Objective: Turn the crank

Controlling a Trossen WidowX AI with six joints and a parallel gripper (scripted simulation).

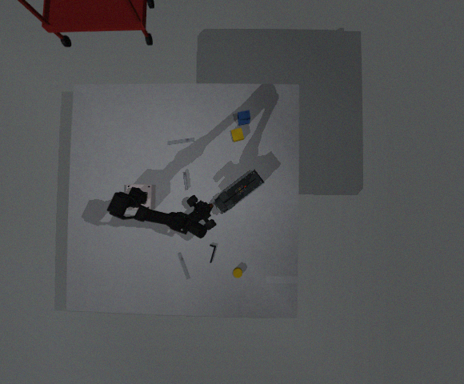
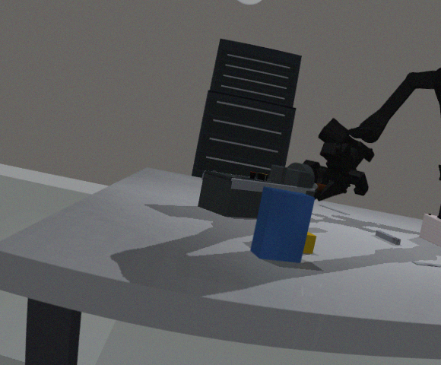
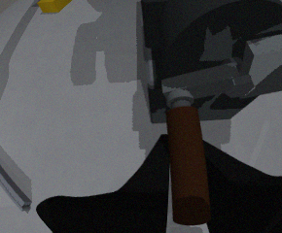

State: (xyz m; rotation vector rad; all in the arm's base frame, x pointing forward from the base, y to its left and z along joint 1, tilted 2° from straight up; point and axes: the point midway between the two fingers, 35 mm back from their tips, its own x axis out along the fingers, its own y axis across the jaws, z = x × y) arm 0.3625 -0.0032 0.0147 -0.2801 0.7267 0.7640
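Right now my gripper tip is 16 cm short of the red pointer, 12 cm to the right of it and 3 cm below it. From my gripper tip the other things lie so: brown crank handle (1 cm behind, 1 cm to the right, 3 cm above); black hex key (3 cm ahead, 25 cm to the right, 5 cm below); yellow block (8 cm ahead, 40 cm to the left, 4 cm below).
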